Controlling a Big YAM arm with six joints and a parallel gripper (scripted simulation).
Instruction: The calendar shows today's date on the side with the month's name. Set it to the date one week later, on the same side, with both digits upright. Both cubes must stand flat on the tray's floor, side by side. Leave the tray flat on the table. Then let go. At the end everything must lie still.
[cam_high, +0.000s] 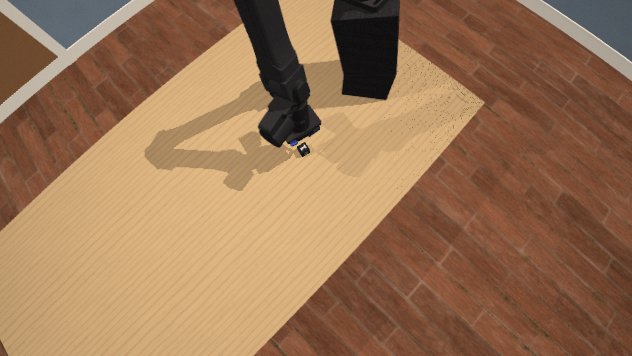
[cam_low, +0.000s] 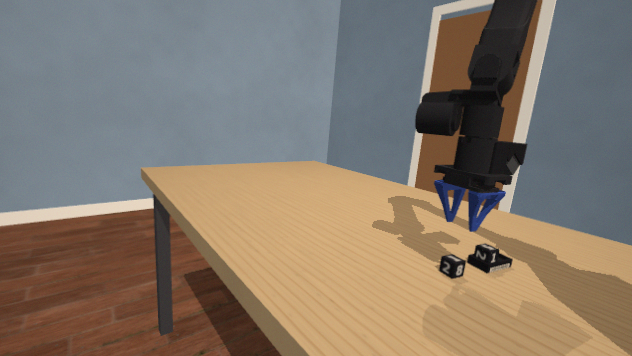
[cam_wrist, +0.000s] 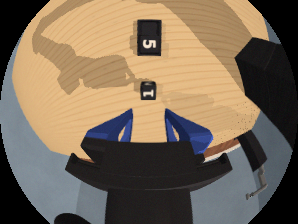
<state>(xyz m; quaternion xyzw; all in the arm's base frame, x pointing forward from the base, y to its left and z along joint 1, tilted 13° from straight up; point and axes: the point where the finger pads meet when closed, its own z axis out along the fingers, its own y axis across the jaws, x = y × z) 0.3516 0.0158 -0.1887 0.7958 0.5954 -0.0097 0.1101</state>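
Right now my hand is 80 mm above the black date cube. Also, from my hand: black tray (100 mm to the right, 90 mm below, 30 mm behind); then black cube (90 mm to the right, 70 mm below, 30 mm behind).
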